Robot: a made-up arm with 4 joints.
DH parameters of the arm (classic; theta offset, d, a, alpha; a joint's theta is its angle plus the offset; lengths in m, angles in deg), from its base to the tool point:
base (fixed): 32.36 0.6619 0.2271 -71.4
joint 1: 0 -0.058 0.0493 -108.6
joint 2: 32.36 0.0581 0.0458 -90
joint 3: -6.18 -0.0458 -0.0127 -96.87
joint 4: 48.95 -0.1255 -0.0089 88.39
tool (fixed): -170.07 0.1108 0 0
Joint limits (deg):
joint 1: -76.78..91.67
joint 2: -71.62..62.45
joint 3: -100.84..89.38
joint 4: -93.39..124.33
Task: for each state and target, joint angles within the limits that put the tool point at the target. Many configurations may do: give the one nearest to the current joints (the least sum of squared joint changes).
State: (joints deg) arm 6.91 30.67 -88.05 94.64
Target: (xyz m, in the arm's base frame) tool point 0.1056 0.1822 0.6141
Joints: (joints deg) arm 29.16 -16.27 -100.84 118.06
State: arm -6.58 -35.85 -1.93 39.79
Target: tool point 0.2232 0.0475 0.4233
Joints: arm 30.46 -22.95 -29.89 15.68
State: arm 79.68 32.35 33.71 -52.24
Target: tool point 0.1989 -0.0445 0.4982
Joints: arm 41.56 23.33 22.14 -54.60
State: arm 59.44 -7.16 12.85 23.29
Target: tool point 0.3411 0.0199 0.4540
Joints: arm 31.09 4.08 30.71 -3.70
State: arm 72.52 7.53 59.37 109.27
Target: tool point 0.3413 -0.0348 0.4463
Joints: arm 69.88 60.76 61.54 87.21
